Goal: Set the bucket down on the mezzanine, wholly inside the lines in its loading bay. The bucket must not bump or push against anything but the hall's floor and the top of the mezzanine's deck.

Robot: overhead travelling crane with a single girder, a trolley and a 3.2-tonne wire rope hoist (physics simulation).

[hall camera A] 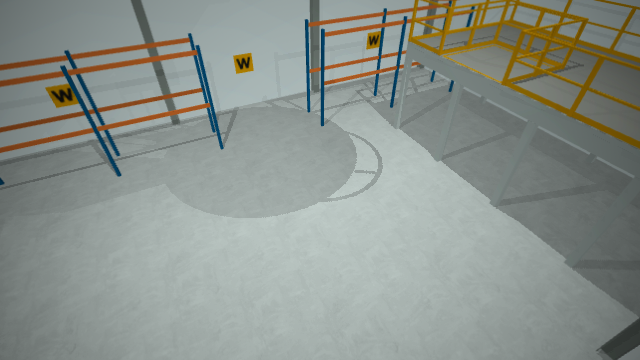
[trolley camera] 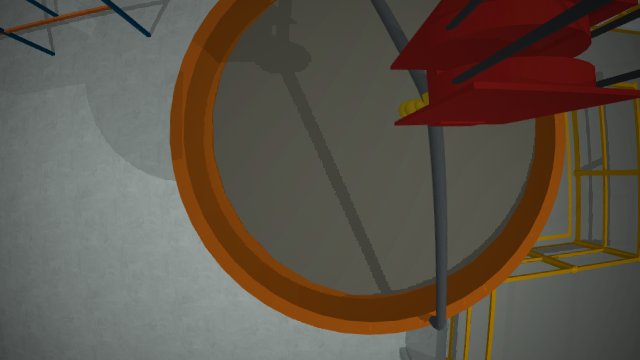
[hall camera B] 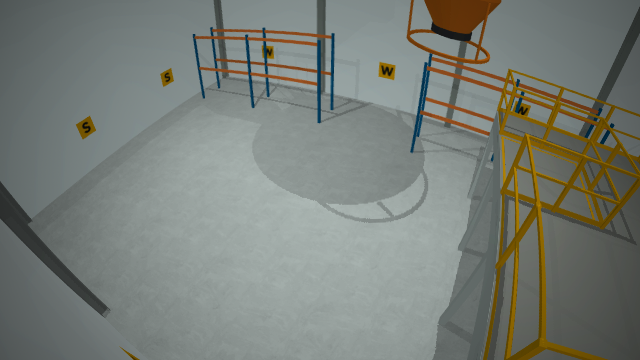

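The orange bucket (hall camera B: pixel 460 15) (trolley camera: pixel 370 310) hangs high in the air; its upper part is cut off in hall camera B, and it does not show in hall camera A. Its foot ring (hall camera B: pixel 410 38) appears left of the mezzanine (hall camera B: pixel 575 280) (hall camera A: pixel 540 107) (trolley camera: pixel 565 320). My gripper, the hook (trolley camera: pixel 415 107), holds the bucket's grey bail below the red hook block (trolley camera: pixel 500 102), which partly hides it. The loading bay's yellow line (trolley camera: pixel 570 200) shows at the bucket's right rim in the trolley view, and the rim hides part of the bay.
Yellow railings (hall camera A: pixel 587 87) (hall camera B: pixel 542 275) (trolley camera: pixel 605 200) stand on the deck beside the bay. Blue and orange racks (hall camera A: pixel 322 77) (hall camera B: pixel 319 80) (trolley camera: pixel 127 17) stand along the wall. A large round shadow (hall camera A: pixel 260 165) (hall camera B: pixel 340 155) lies on the hall floor left of the mezzanine.
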